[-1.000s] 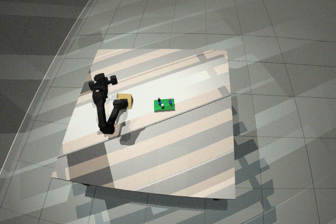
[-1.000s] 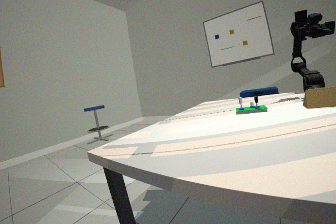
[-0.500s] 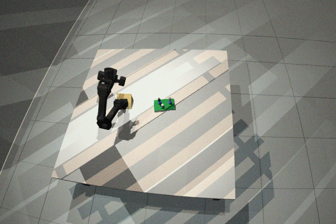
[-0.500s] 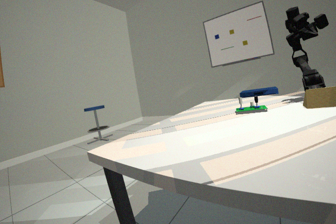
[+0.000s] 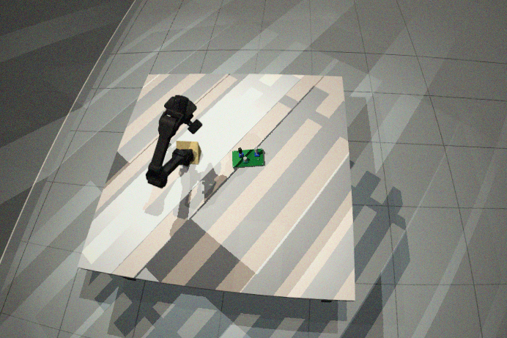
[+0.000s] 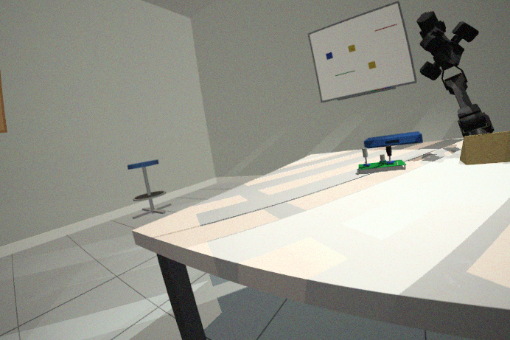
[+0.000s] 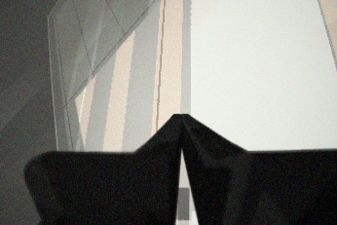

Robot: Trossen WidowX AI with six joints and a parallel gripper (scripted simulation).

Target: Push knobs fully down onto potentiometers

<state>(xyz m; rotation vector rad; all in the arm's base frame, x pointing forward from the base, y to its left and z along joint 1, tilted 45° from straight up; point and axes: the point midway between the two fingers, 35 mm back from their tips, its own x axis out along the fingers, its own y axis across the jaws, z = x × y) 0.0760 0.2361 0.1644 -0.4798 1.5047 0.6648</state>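
Right now the black knob is 230 mm below my gripper tip, 230 mm ahead of it and 70 mm to the right of it. From my gripper tip the other things lie so: grey knob 310 mm ahead, 230 mm below, 60 mm to the right.
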